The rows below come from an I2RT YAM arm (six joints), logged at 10 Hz.
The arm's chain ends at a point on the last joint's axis. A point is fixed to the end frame.
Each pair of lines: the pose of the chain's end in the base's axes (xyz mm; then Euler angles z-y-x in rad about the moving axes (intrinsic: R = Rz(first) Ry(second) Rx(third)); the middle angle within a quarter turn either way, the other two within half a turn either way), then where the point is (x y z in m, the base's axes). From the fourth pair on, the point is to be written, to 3 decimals.
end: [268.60 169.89 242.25 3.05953 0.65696 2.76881]
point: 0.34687 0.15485 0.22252
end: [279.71 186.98 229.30 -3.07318 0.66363 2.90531]
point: 0.35899 0.17517 0.21149
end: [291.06 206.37 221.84 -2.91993 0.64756 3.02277]
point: 0.37107 0.19941 0.20472
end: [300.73 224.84 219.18 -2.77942 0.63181 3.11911]
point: 0.381 0.223 0.203
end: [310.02 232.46 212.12 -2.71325 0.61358 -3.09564]
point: 0.391 0.232 0.196
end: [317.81 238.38 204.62 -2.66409 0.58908 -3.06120]
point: 0.398 0.240 0.188
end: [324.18 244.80 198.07 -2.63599 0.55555 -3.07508]
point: 0.404 0.249 0.179
